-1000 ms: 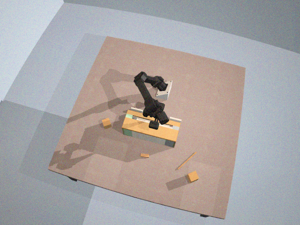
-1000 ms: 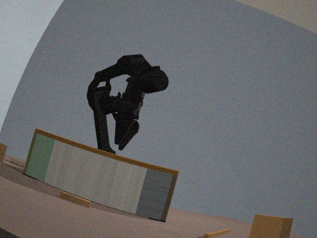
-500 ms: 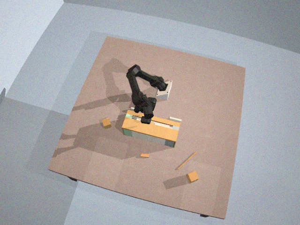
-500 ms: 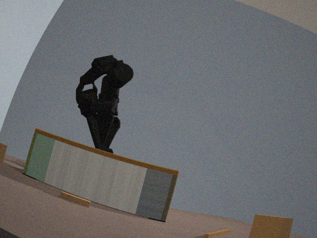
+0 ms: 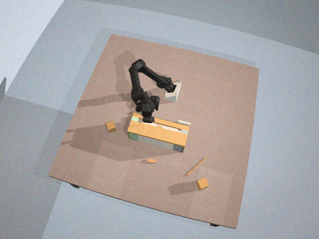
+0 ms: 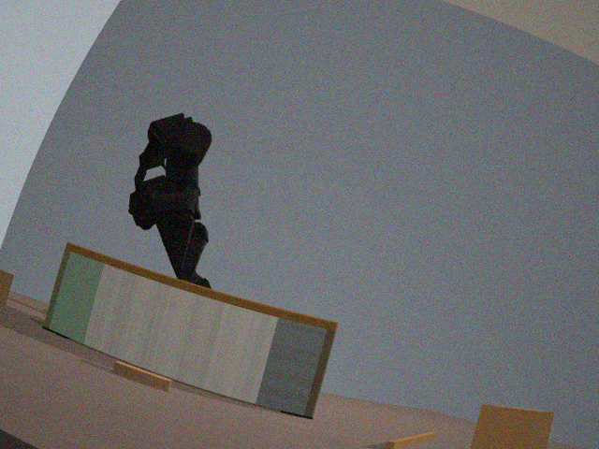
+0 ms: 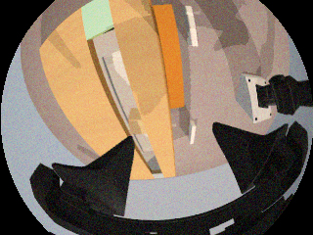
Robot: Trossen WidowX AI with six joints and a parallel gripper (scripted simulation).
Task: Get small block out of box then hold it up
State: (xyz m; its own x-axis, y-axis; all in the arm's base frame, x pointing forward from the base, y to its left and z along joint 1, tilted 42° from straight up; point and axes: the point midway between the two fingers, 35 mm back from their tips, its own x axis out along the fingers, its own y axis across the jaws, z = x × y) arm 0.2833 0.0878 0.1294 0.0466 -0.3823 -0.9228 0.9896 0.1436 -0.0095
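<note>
My gripper tip is now 30 mm short of the box, 50 mm to the right of it and 90 mm above it. From my gripper tip the other things lie so: tan block 40 mm ahead, 40 mm to the left, 70 mm below; then thin stick 170 mm ahead, 370 mm to the left, 150 mm below.
</note>
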